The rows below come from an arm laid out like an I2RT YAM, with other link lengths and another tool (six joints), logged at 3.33 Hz.
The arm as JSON. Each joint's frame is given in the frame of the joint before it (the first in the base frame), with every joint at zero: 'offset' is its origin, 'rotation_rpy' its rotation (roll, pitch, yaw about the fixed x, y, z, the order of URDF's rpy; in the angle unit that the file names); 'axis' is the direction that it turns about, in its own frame. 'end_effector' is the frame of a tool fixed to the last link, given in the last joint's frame.
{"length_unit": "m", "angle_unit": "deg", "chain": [
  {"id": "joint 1", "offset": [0.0, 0.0, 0.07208], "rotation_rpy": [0.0, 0.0, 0.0], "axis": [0.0, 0.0, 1.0]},
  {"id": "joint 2", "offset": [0.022, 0.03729, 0.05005], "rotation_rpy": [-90.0, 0.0, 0.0], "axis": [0.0, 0.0, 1.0]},
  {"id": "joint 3", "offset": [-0.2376, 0.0, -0.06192], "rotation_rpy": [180.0, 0.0, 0.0], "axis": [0.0, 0.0, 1.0]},
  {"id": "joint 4", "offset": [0.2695, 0.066, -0.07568], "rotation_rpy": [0.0, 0.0, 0.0], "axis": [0.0, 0.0, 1.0]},
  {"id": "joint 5", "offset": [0.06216, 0.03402, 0.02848], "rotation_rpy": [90.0, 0.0, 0.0], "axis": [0.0, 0.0, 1.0]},
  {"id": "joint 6", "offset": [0.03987, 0.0, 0.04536], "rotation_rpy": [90.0, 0.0, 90.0], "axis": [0.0, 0.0, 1.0]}
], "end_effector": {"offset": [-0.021, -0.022, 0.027], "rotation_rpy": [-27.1, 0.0, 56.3]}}
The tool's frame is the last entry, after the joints.
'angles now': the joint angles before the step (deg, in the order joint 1, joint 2, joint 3, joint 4, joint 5, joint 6). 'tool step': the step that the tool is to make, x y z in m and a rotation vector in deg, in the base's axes. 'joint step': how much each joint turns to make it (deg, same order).
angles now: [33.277 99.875 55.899 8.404 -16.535 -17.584]
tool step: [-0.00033 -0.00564 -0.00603 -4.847 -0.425 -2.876]
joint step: [0.001 -0.700 -0.481 -2.951 4.875 -1.749]
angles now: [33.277 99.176 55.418 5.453 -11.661 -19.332]
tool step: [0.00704 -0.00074 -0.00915 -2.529 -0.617 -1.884]
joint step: [-0.240 1.968 0.897 0.044 2.819 -0.896]
